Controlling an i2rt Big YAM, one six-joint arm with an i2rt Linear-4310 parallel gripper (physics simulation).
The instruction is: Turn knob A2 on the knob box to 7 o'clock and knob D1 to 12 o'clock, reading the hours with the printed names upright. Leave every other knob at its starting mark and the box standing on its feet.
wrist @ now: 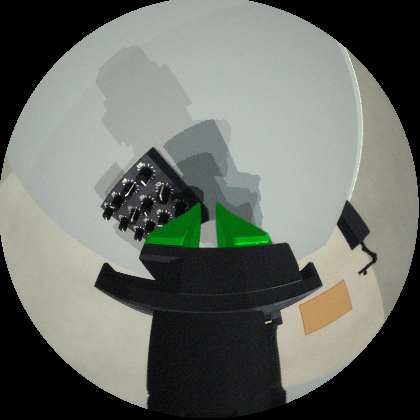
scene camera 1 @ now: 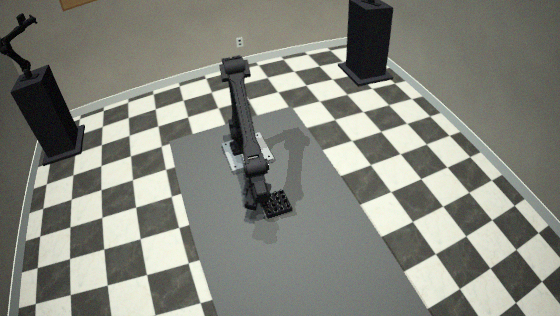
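Note:
The black knob box lies flat on the grey table top, with its rows of black knobs facing up. In the wrist view it is turned at a slant, left of and partly behind the fingers. White marks show round several knobs, but the printed names are too small to read, so I cannot tell A2 and D1 apart from the others. My gripper is shut with a narrow gap between its green fingertips and holds nothing. Its left finger hides the near corner of the box. In the scene view the fingertips are hidden beside the box's left edge.
The arm's silver base plate stands behind the box on the grey table top. The arm reaches forward from it. Black pedestals stand far off at left and right. Arm shadows fall around the box.

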